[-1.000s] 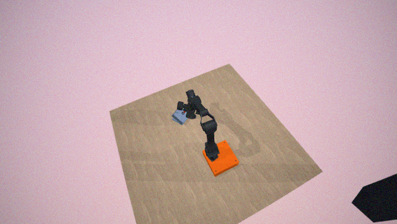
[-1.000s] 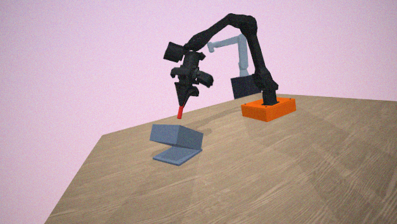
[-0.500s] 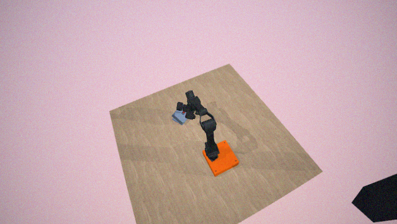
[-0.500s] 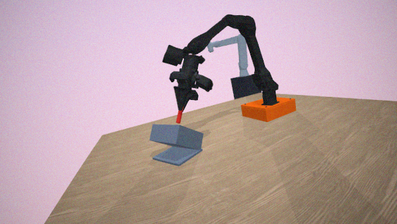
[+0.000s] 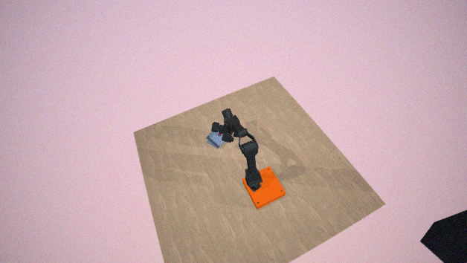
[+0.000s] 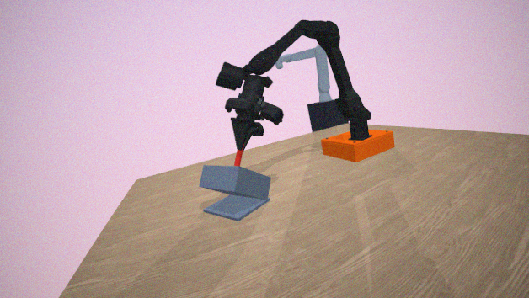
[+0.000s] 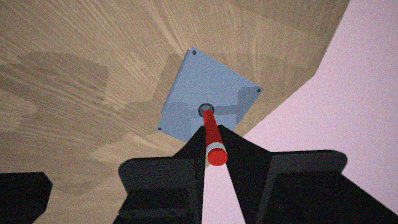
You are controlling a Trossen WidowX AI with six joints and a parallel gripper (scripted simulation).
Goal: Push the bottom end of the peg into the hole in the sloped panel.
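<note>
Right now my gripper tip is 4 cm short of the sloped panel, 1 cm to the right of it and 7 cm above it. From my gripper tip the other things lie so: red peg 1 cm behind, 1 cm above.
</note>
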